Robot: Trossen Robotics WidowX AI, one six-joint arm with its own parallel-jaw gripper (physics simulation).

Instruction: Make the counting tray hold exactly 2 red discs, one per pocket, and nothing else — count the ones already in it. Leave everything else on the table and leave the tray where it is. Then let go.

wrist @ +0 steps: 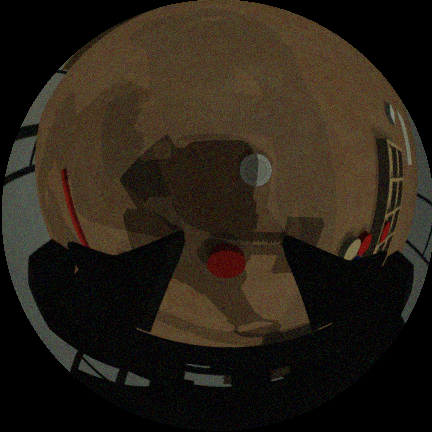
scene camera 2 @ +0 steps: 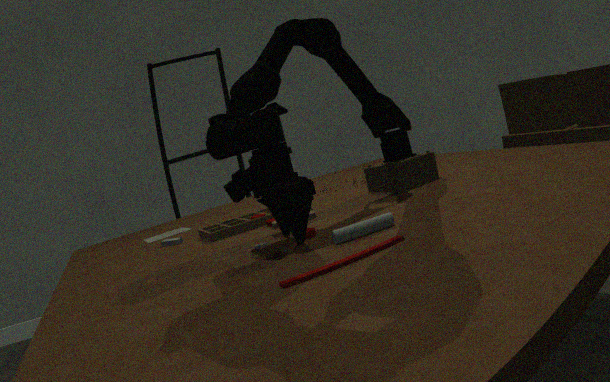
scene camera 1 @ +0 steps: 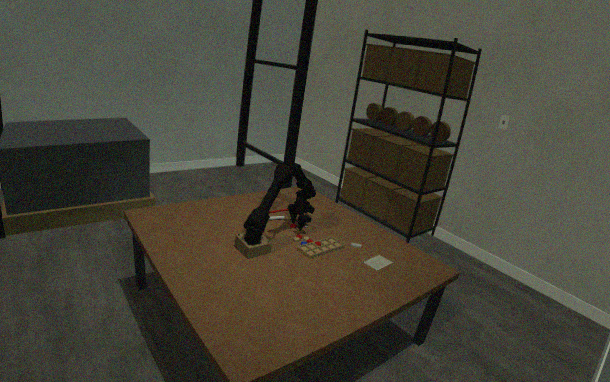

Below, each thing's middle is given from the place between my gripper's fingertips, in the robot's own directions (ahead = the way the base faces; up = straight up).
The wooden counting tray (scene camera 2: pixel 240 224) is 25 cm to the right of my hand and 1 cm above it.
